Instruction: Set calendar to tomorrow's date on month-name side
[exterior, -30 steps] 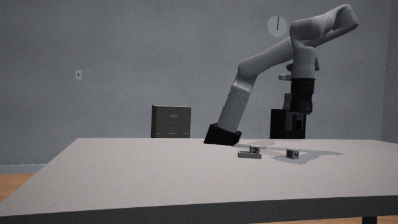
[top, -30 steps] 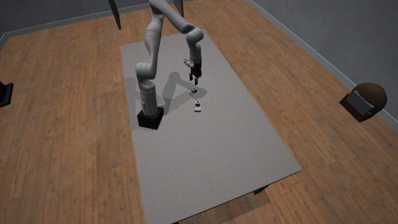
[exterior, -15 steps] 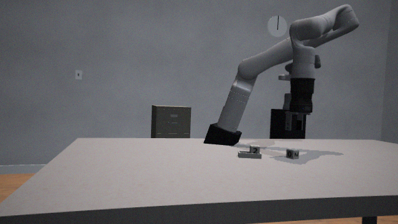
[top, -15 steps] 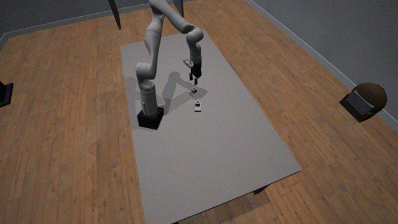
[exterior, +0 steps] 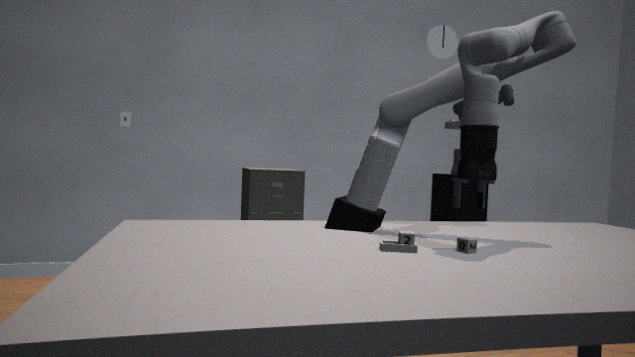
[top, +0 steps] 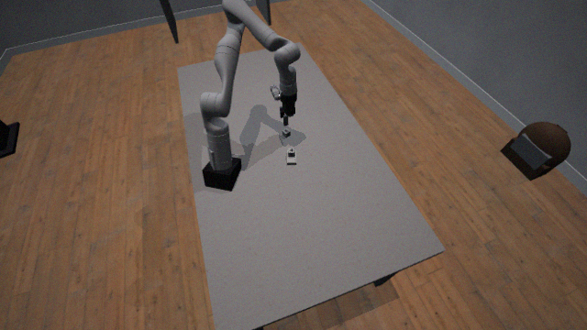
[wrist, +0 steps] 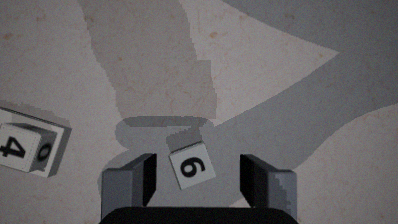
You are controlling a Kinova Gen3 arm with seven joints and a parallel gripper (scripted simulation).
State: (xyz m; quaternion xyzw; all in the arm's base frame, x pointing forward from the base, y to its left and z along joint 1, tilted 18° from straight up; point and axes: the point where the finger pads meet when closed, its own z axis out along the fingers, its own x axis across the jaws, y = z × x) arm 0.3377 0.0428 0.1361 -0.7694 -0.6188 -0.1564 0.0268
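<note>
Now: hand 100 mm above the digit cube and 10 mm short of it. Also, from my hand: calendar tray: 150 mm to the right, 110 mm below, 40 mm behind.
</note>
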